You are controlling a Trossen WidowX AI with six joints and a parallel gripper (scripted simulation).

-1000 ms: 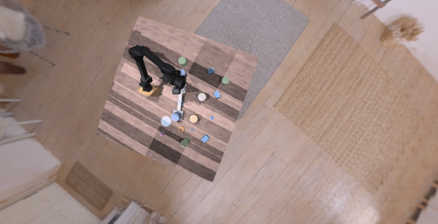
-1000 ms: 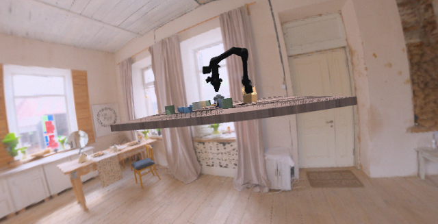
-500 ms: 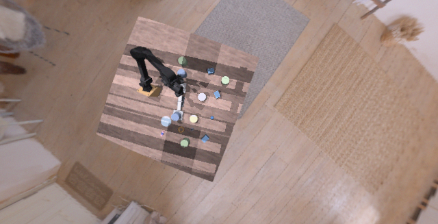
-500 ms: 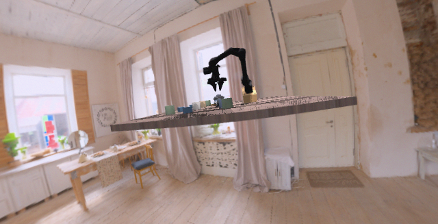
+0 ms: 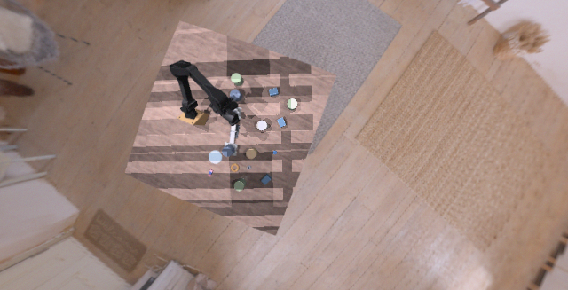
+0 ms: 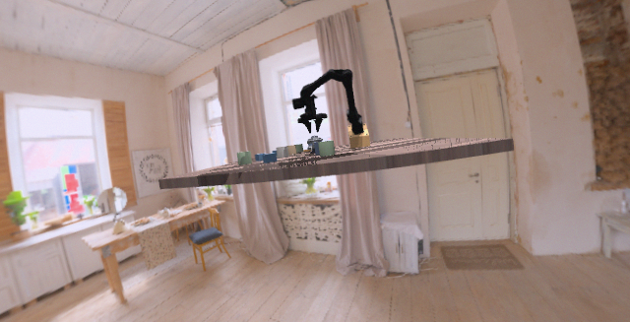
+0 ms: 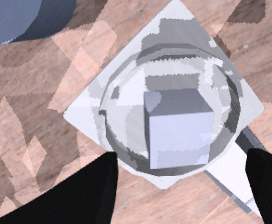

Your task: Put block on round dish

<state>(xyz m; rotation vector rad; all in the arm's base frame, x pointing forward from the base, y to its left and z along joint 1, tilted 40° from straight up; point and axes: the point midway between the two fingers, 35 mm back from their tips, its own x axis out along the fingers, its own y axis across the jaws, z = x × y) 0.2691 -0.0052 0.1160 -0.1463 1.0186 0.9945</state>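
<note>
The round dish is 34 cm to the right of my gripper tip, 12 cm below it and 10 cm behind it. Round my gripper tip: balance beam (12 cm to the right, 8 cm below, 1 cm ahead); then cup (15 cm to the left, 8 cm below, 3 cm behind); then white cylinder (21 cm ahead, 8 cm below, 6 cm to the right).
</note>
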